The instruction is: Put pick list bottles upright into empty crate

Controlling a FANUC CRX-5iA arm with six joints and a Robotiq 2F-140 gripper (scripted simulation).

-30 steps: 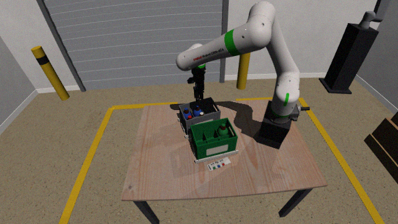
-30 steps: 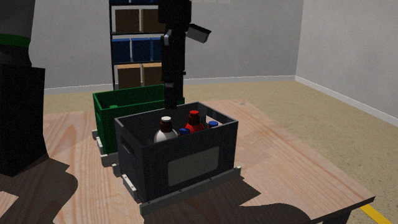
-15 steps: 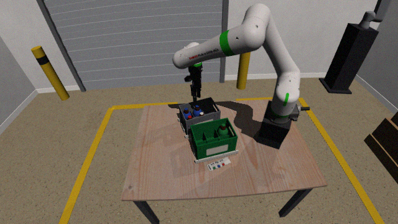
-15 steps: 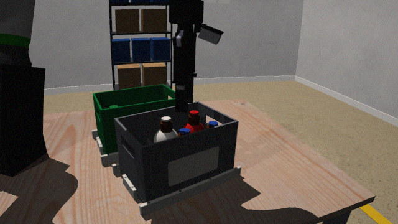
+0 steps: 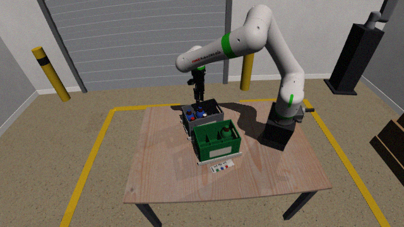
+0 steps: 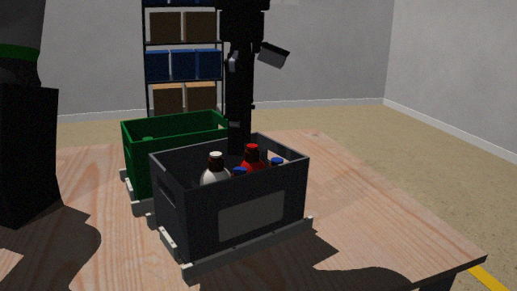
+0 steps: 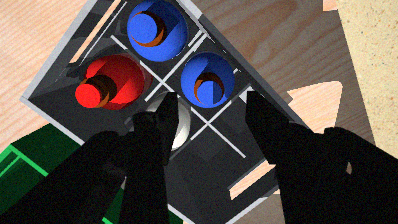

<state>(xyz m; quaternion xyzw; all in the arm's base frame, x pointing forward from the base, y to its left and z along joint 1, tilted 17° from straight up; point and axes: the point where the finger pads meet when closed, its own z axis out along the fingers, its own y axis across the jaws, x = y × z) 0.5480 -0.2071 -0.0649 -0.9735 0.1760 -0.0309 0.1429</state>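
Right now my hand is 15 cm above the dark grey crate, 4 cm to the right of it and 2 cm past it. The rest, counted from my hand: red-label bottle: 15 cm below, 12 cm to the left, 4 cm ahead; blue-label bottle: 15 cm below, 8 cm ahead, 4 cm to the left; white-label bottle: 15 cm below, 8 cm to the left, 4 cm behind.
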